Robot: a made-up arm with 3 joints.
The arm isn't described. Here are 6 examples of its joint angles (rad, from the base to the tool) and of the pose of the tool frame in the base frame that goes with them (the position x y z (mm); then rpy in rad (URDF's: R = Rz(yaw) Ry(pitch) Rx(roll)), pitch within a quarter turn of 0, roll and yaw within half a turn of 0).
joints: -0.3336 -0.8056 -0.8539
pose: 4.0 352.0 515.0 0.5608 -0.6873 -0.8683
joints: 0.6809 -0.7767 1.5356
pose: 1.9 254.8 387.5 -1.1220 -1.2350 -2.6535
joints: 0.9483 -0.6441 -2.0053
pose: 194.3 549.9 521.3 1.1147 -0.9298 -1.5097
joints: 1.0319 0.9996 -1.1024
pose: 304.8 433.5 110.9 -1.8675 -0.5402 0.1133
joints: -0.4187 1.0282 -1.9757
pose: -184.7 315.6 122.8 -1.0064 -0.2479 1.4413
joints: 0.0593 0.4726 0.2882
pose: 142.8 369.8 339.5 2.7406 -1.0305 1.6601
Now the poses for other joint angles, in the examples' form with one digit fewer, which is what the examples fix.
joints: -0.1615 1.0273 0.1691
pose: 106 363 258 2.956 -0.509 1.786
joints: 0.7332 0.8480 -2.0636
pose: 149 594 168 -0.824 -0.370 0.262
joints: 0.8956 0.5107 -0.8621
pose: 336 459 226 -1.824 -1.028 0.099
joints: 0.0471 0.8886 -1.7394
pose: -56 483 135 -1.151 -0.447 0.954
